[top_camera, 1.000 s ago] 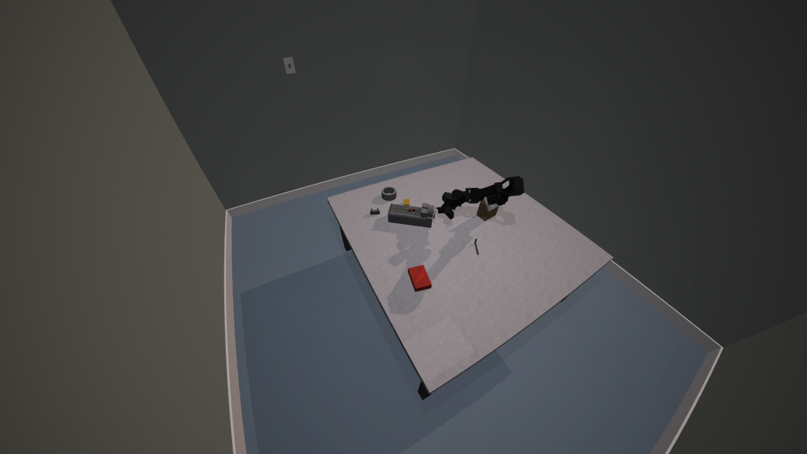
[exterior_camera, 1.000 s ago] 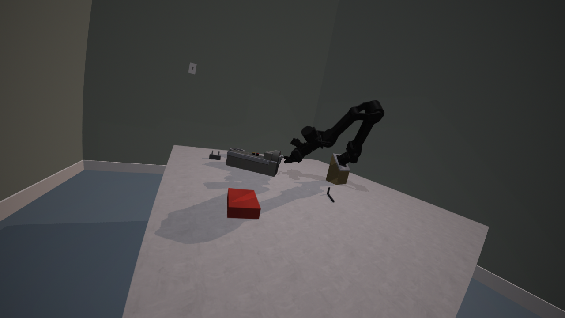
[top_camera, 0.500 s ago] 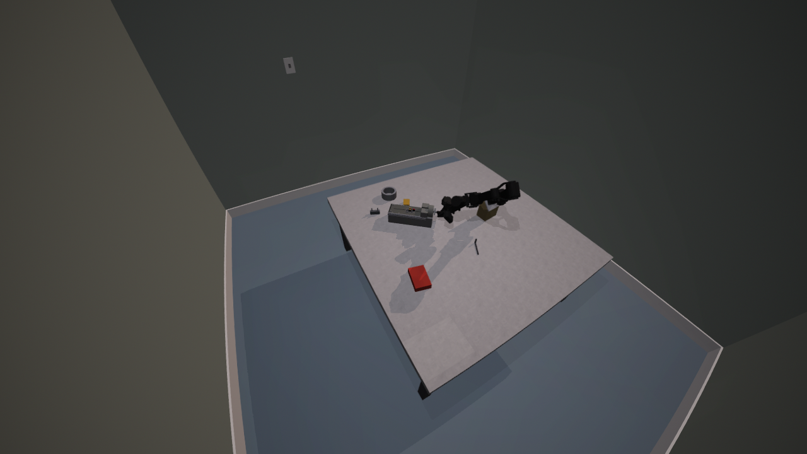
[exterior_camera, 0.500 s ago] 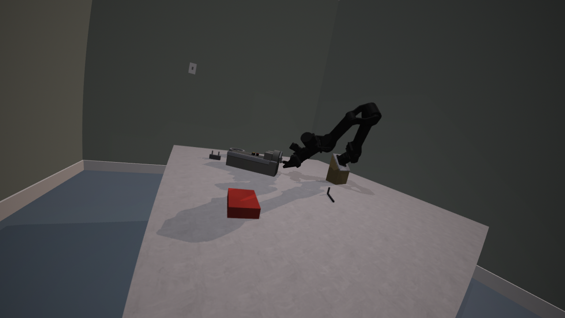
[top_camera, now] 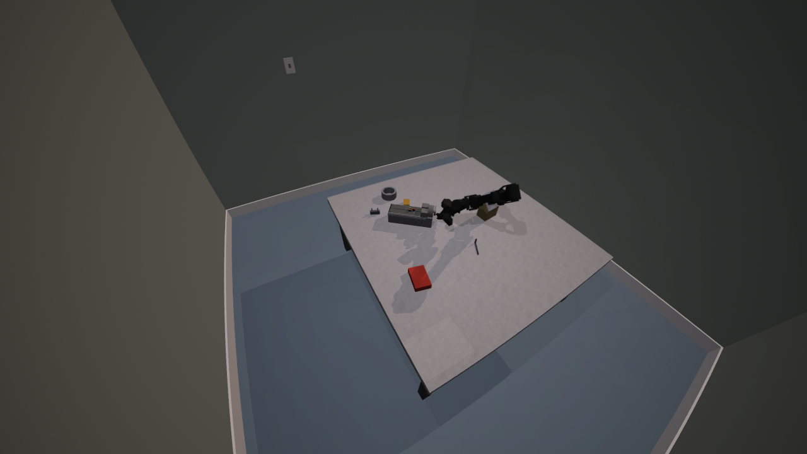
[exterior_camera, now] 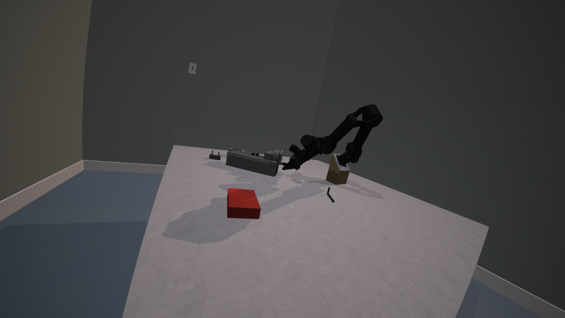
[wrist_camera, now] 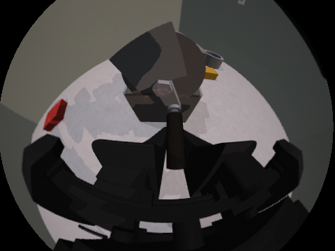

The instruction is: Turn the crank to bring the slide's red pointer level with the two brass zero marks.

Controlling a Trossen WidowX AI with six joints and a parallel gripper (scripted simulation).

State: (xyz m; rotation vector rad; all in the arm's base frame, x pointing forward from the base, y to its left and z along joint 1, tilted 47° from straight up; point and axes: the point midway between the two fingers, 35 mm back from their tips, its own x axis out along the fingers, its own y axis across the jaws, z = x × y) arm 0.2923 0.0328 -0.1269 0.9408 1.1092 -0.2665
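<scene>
Now: the red pointer 120 mm ahead of my gripper tip, 80 mm to the right of it and 50 mm above it. Round my gripper tip: black crank handle 10 mm behind, 10 mm to the left, 30 mm above; then yellow block 90 mm ahead, 230 mm to the right, 20 mm below; then black bent key 90 mm behind, 260 mm to the left, 20 mm below.
</scene>
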